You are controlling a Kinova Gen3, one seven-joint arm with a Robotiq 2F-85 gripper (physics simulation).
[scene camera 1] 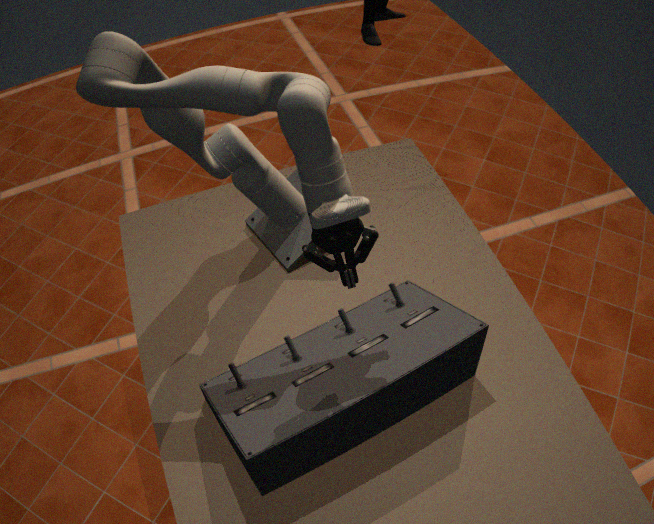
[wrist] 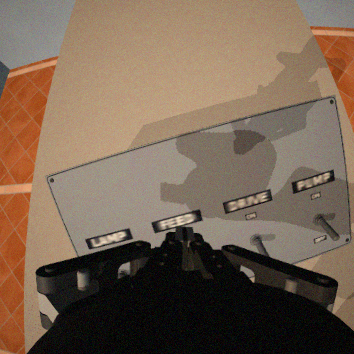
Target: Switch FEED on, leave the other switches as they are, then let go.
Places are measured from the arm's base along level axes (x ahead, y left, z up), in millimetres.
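Pixels of known places: gripper, fingertip midpoint: [scene camera 1: 351, 285] [wrist: 182, 237]; arm's base, origin of the base link: [scene camera 1: 290, 210].
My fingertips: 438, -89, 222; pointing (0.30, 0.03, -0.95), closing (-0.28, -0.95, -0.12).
Observation:
For each thing: its middle in the pictures, then the offset to it from my fingertips, as dx, dy, dz. Level surfaces: height alone.
- grey switch panel, body centre: [scene camera 1: 343, 379] [wrist: 209, 210] +34, -42, -221
- FEED lever, body centre: [scene camera 1: 345, 319] -56, +16, -172
- FEED label, body centre: [wrist: 176, 221] [scene camera 1: 368, 345] +27, +18, -161
- DRIVE lever, body centre: [wrist: 261, 250] [scene camera 1: 291, 346] -54, -104, -172
- PUMP lever, body centre: [scene camera 1: 236, 374] [wrist: 327, 228] -51, -224, -172
- LAMP lever, body centre: [scene camera 1: 395, 293] -58, +136, -172
- tan table, its level: dz -284
The grey switch panel [scene camera 1: 327, 417] [wrist: 115, 190] carries levers in a row. The FEED lever [scene camera 1: 345, 322] is second from right in the scene view and leans toward the arm's base, the OFF side. It is hidden behind my fingers in the wrist view, where the FEED label [wrist: 176, 220] shows just beyond the fingertips. The DRIVE lever [scene camera 1: 292, 349] [wrist: 260, 244] and PUMP lever [scene camera 1: 235, 376] [wrist: 328, 227] lean to the OFF side, as does the LAMP lever [scene camera 1: 396, 295]. My gripper [scene camera 1: 349, 283] [wrist: 182, 237] is shut and empty, above and on the base side of the FEED lever, apparently apart from it.
The box stands on a tan table [scene camera 1: 545, 436] [wrist: 175, 60]. The arm's base plate [scene camera 1: 281, 248] is behind the box. The DRIVE lever stands to one side of my fingers and the LAMP lever to the other. The arm's shadow falls across the panel.

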